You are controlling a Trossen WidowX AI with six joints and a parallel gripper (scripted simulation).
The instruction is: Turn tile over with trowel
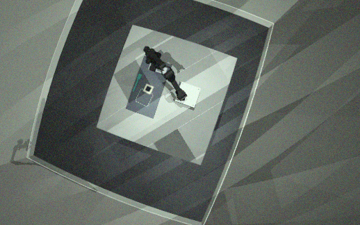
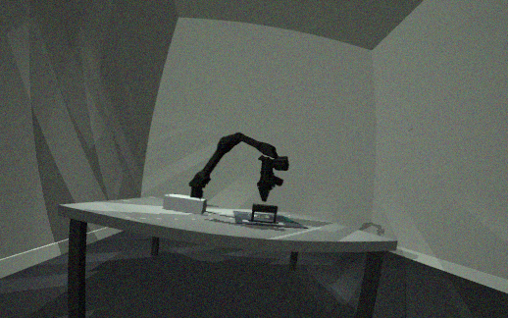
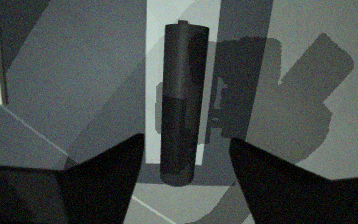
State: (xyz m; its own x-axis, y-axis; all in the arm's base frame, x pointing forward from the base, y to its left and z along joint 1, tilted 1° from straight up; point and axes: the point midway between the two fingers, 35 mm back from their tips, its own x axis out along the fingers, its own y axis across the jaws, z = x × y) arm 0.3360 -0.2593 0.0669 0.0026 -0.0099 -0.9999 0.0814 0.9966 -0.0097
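The trowel lies 1 cm behind my gripper tip and 7 cm below it. Round my gripper tip: tile (5 cm ahead, 25 cm to the left, 10 cm below); teal elongated object (20 cm ahead, 19 cm to the left, 10 cm below).
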